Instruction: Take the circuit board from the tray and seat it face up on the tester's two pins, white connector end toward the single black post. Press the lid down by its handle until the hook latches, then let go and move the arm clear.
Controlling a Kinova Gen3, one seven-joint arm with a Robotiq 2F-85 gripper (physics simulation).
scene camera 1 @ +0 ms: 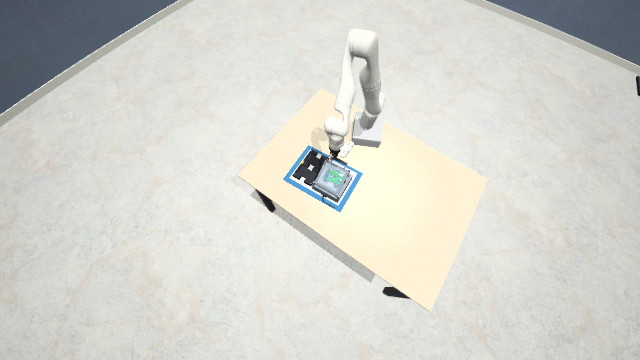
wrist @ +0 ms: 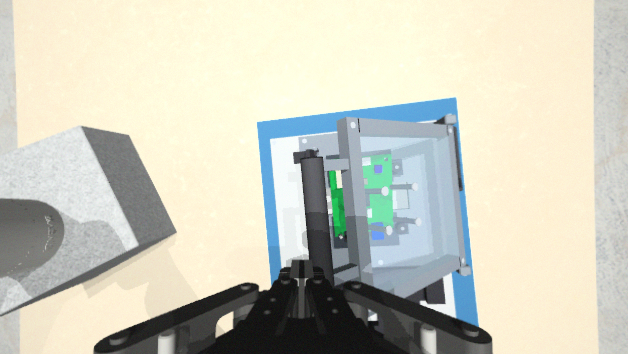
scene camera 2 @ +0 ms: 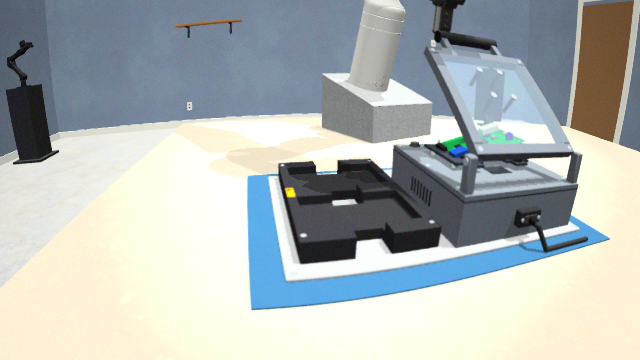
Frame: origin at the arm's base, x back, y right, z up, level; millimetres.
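Seen in the pictures: gripper, fingertip midpoint: (scene camera 1: pixel 335 155) (wrist: pixel 301 274) (scene camera 2: pixel 440 35); arm's base at its link origin: (scene camera 1: pixel 366 123) (wrist: pixel 22 235) (scene camera 2: pixel 368 84).
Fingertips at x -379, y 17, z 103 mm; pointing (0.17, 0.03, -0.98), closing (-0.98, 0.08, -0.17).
Offsets run from my fingertips to a thing's top centre. "pt": to the spot under its first point.
The green circuit board @(pt dx -32, dy -10, dz -138 mm) (scene camera 2: pixel 454 143) (wrist: pixel 339 216) lies face up on the grey tester @(pt dx -162, dy +14, dz -181 mm) (scene camera 2: pixel 490 220), under the tilted lid. Its white connector @(dx -30, dy -66, dz -111 mm) (wrist: pixel 339 179) is at the board's upper end in the wrist view; the pins and black post are hidden or unclear. The clear lid (scene camera 2: pixel 452 100) (wrist: pixel 353 200) stands partly open, its black handle @(dx -13, dy -33, dz +4 mm) (scene camera 2: pixel 467 40) (wrist: pixel 315 200) raised. My gripper (scene camera 2: pixel 442 29) (wrist: pixel 301 274) is shut and empty, its tips at the handle's near end in the wrist view; contact is unclear. The black hook @(dx +12, dy -91, dz -105 mm) (wrist: pixel 304 156) shows near the handle's far end.
The black tray @(pt dx -158, dy +176, dz -194 mm) (scene camera 2: pixel 327 250) beside the tester holds no board. Both stand on a white plate @(dx -50, dy +41, dz -206 mm) (scene camera 2: pixel 370 270) with a blue border (scene camera 2: pixel 270 295). A black cable @(pt dx -197, dy -79, dz -206 mm) (scene camera 2: pixel 565 244) runs from the tester. The grey robot base (scene camera 2: pixel 345 110) (wrist: pixel 135 200) stands on the table behind.
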